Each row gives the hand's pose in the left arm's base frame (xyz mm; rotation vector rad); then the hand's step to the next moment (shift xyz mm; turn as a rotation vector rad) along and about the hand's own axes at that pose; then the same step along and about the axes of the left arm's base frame.
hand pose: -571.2 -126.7 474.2 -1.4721 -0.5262 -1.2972
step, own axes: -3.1 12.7 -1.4 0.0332 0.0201 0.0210
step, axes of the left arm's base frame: 9.1 -4.7 -8.2 0.0365 0.0017 0.0247
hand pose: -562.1 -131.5 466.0 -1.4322 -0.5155 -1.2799
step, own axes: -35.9 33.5 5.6 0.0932 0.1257 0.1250
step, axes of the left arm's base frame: 19.2 6.3 -45.1 0.1889 0.0421 0.0516
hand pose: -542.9 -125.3 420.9 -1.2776 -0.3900 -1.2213
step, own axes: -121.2 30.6 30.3 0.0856 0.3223 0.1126
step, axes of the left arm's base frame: -8.7 77.4 -102.4 0.3472 -0.0004 -0.0580
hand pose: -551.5 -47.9 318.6 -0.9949 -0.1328 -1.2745
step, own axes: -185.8 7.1 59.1 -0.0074 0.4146 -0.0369
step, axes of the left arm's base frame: -32.9 175.8 -77.9 0.3289 -0.0381 -0.2523
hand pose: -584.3 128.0 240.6 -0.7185 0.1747 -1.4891
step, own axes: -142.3 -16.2 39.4 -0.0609 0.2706 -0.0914
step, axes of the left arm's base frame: -8.8 148.2 -5.7 0.1729 0.0059 -0.2353
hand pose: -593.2 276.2 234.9 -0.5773 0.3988 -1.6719
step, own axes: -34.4 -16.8 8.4 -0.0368 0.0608 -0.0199
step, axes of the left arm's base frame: -4.8 37.3 11.1 0.0419 0.0240 -0.0558
